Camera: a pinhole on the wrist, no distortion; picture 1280 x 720 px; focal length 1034.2 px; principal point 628.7 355.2 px. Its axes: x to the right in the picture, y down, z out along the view. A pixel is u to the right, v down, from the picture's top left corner.
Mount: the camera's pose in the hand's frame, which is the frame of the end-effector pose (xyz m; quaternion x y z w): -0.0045 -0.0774 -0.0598 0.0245 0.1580 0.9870 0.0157
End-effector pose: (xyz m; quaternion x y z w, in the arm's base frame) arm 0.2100 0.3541 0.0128 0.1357 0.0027 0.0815 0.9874
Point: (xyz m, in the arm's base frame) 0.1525 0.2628 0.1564
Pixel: 986.9 516.8
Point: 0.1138 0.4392 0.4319
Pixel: 834.3 80.4
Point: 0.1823 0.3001 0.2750
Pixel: 766.4 375.7
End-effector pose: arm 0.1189 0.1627 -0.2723 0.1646 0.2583 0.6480 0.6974
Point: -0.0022 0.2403 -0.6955
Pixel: behind the camera
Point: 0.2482 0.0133 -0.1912
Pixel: outside the picture
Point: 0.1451 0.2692 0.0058
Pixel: 496.3 27.8
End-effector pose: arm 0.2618 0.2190 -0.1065 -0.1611 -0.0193 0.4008 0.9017
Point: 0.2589 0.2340 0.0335
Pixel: 680.5 447.1
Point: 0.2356 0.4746 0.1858
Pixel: 350.8 278.6
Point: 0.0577 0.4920 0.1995
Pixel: 619.6 75.4
